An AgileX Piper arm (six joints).
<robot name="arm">
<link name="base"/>
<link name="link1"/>
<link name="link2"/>
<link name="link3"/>
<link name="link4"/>
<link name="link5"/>
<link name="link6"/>
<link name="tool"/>
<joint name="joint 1" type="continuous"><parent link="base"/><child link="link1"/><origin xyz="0 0 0.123" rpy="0 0 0"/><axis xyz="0 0 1"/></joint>
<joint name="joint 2" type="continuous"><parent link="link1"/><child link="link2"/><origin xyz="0 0 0" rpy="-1.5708 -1.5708 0"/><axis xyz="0 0 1"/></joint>
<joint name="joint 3" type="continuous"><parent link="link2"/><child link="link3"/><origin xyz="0.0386 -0.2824 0" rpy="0 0 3.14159"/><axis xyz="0 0 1"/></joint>
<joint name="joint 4" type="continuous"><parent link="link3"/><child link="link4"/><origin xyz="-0.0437 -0.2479 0" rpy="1.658 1.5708 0"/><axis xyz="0 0 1"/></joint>
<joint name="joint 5" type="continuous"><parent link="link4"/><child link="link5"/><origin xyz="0 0 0" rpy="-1.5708 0 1.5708"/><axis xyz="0 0 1"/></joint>
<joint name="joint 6" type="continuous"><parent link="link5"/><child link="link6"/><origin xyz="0 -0.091 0" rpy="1.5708 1.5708 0"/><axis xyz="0 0 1"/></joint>
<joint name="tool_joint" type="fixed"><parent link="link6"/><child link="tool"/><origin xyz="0 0 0" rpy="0 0 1.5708"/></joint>
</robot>
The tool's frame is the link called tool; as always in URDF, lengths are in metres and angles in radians. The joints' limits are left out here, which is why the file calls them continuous.
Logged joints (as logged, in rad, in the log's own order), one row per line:
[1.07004, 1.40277, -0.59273, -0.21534, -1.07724, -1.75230]
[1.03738, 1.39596, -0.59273, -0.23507, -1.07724, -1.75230]
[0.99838, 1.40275, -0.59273, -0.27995, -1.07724, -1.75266]
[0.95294, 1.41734, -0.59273, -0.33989, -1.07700, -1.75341]
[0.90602, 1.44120, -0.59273, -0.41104, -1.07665, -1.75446]
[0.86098, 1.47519, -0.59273, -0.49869, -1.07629, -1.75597]
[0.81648, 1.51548, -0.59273, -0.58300, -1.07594, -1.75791]
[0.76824, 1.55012, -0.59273, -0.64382, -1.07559, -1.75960]
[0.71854, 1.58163, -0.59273, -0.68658, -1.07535, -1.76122]
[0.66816, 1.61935, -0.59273, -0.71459, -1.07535, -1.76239]
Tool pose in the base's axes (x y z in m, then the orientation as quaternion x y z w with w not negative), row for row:
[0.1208, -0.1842, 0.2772, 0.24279, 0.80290, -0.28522, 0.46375]
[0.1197, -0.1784, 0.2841, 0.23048, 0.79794, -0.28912, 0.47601]
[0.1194, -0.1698, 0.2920, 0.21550, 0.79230, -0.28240, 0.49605]
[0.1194, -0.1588, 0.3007, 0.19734, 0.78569, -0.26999, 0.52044]
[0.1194, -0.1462, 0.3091, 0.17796, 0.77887, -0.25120, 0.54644]
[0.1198, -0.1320, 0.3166, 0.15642, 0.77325, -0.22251, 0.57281]
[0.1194, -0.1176, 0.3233, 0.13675, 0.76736, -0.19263, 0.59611]
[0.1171, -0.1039, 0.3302, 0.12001, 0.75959, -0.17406, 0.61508]
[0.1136, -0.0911, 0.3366, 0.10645, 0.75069, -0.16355, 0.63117]
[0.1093, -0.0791, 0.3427, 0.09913, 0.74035, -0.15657, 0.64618]
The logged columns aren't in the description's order. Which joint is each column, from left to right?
Columns, left to right: joint 2, joint 6, joint 3, joint 5, joint 1, joint 4.
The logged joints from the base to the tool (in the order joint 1, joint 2, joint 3, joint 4, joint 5, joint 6), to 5 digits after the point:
[-1.07724, 1.07004, -0.59273, -1.75230, -0.21534, 1.40277]
[-1.07724, 1.03738, -0.59273, -1.75230, -0.23507, 1.39596]
[-1.07724, 0.99838, -0.59273, -1.75266, -0.27995, 1.40275]
[-1.07700, 0.95294, -0.59273, -1.75341, -0.33989, 1.41734]
[-1.07665, 0.90602, -0.59273, -1.75446, -0.41104, 1.44120]
[-1.07629, 0.86098, -0.59273, -1.75597, -0.49869, 1.47519]
[-1.07594, 0.81648, -0.59273, -1.75791, -0.58300, 1.51548]
[-1.07559, 0.76824, -0.59273, -1.75960, -0.64382, 1.55012]
[-1.07535, 0.71854, -0.59273, -1.76122, -0.68658, 1.58163]
[-1.07535, 0.66816, -0.59273, -1.76239, -0.71459, 1.61935]

